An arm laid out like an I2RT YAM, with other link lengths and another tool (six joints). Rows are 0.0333 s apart.
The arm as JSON. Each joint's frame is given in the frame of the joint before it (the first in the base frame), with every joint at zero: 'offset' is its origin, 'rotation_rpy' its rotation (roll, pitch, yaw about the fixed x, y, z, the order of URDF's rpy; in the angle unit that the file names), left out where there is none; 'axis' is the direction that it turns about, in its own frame. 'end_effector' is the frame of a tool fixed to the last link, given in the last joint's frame.
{
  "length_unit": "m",
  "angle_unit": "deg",
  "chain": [
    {
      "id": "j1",
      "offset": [
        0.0,
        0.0,
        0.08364
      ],
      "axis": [
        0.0,
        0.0,
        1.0
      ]
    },
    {
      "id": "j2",
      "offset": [
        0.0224,
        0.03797,
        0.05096
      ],
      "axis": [
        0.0,
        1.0,
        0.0
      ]
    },
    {
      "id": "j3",
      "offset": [
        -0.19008,
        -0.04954,
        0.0
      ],
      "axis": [
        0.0,
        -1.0,
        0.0
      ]
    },
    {
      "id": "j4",
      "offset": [
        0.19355,
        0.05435,
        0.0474
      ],
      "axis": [
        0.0,
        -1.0,
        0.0
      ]
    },
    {
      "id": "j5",
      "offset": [
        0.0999,
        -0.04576,
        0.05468
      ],
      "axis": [
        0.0,
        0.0,
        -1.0
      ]
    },
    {
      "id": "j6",
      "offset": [
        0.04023,
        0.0,
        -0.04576
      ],
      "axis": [
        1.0,
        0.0,
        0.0
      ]
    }
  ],
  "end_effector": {
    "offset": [
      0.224,
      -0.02,
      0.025
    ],
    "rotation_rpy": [
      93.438,
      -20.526,
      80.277
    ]
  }
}
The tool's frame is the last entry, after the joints.
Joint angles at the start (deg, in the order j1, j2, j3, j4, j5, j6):
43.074, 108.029, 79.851, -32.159, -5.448, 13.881
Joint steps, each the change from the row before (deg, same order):
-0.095, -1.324, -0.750, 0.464, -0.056, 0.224
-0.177, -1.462, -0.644, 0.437, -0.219, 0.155
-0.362, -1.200, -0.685, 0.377, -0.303, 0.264
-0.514, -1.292, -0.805, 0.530, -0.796, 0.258
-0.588, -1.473, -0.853, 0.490, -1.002, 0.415
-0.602, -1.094, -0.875, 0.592, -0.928, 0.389
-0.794, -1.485, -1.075, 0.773, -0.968, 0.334
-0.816, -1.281, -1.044, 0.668, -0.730, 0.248
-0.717, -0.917, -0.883, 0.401, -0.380, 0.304
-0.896, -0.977, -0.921, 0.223, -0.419, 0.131
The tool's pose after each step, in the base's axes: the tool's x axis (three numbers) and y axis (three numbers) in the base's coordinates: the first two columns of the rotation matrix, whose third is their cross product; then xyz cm. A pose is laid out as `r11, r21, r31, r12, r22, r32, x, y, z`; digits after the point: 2 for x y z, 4 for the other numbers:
-0.1746, 0.9598, 0.2199, 0.9247, 0.0831, 0.3715, 35.42, 32.60, -3.07
-0.1743, 0.9562, 0.2351, 0.9202, 0.0731, 0.3846, 35.64, 32.72, -2.20
-0.1688, 0.9538, 0.2486, 0.9182, 0.0604, 0.3916, 35.83, 32.66, -1.59
-0.1648, 0.9489, 0.2690, 0.9171, 0.0471, 0.3958, 35.97, 32.69, -0.93
-0.1593, 0.9426, 0.2934, 0.9168, 0.0310, 0.3982, 36.08, 32.72, -0.17
-0.1527, 0.9371, 0.3138, 0.9174, 0.0163, 0.3975, 36.17, 32.68, 0.31
-0.1461, 0.9300, 0.3373, 0.9159, -0.0017, 0.4014, 36.41, 32.56, 1.04
-0.1381, 0.9247, 0.3547, 0.9144, -0.0185, 0.4044, 36.66, 32.30, 1.57
-0.1265, 0.9225, 0.3646, 0.9141, -0.0343, 0.4040, 36.87, 31.90, 1.81
-0.1143, 0.9210, 0.3724, 0.9139, -0.0494, 0.4029, 37.09, 31.34, 1.99

